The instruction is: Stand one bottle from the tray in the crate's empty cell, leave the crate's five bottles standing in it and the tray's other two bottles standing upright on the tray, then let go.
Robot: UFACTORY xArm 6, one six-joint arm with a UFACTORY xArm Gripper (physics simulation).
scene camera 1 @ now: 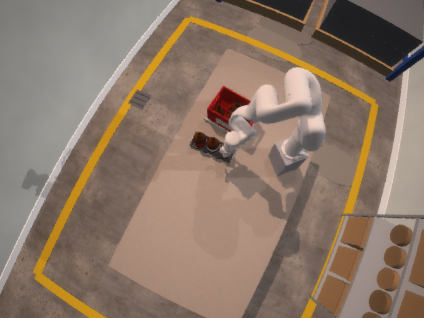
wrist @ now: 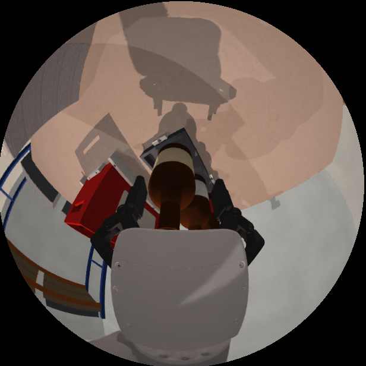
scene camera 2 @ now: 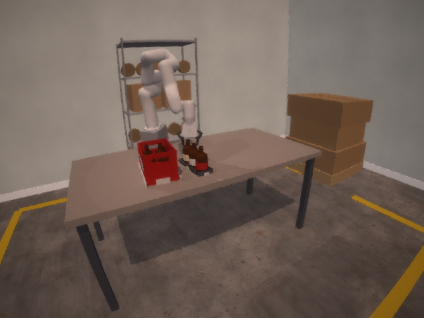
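Pixels of known places: gripper, between the fingertips: (scene camera 2: 190, 145); arm's base, origin of its link: (scene camera 1: 291, 149) (scene camera 2: 152, 127).
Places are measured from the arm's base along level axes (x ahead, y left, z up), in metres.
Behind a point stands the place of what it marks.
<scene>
The red crate (scene camera 1: 212, 114) @[y -0.033, x 0.507, z -0.066 m] (scene camera 2: 165, 171) @[y -0.109, x 0.533, z -0.129 m] (wrist: 94, 199) stands upright, with brown bottles partly visible inside; its empty cell cannot be made out. Beside it, three brown bottles stand upright on the dark tray (scene camera 1: 205, 150) (scene camera 2: 204, 173) @[y 0.110, x 0.577, z -0.181 m] (wrist: 149, 154): a cream-label bottle (scene camera 2: 186, 151) @[y 0.097, x 0.374, z -0.101 m] (wrist: 172, 177) at the robot end, a white-label bottle (scene camera 1: 213, 144) @[y 0.137, x 0.425, z -0.072 m] (scene camera 2: 193, 158) @[y 0.099, x 0.465, z -0.121 m] (wrist: 195, 209) in the middle and a red-label bottle (scene camera 1: 199, 139) @[y 0.142, x 0.513, z -0.074 m] (scene camera 2: 201, 163) @[y 0.107, x 0.552, z -0.126 m] at the far end. My gripper (scene camera 1: 226, 152) @[y 0.148, x 0.327, z -0.082 m] (scene camera 2: 190, 141) @[y 0.148, x 0.327, z -0.082 m] (wrist: 179, 185) is open over the cream-label bottle, whose neck reaches up between the fingers, its top hidden in the wrist view.
The crate is close beside the tray on the table (scene camera 1: 175, 210) @[y 0.580, x 0.479, z -0.195 m] (scene camera 2: 250, 146) @[y 0.680, x 0.314, z -0.195 m]; in the wrist view its wall is near the left finger. The white-label bottle is close beside the cream-label one. A shelf rack (scene camera 2: 120, 90) and cardboard boxes (scene camera 2: 327, 125) stand beyond the table.
</scene>
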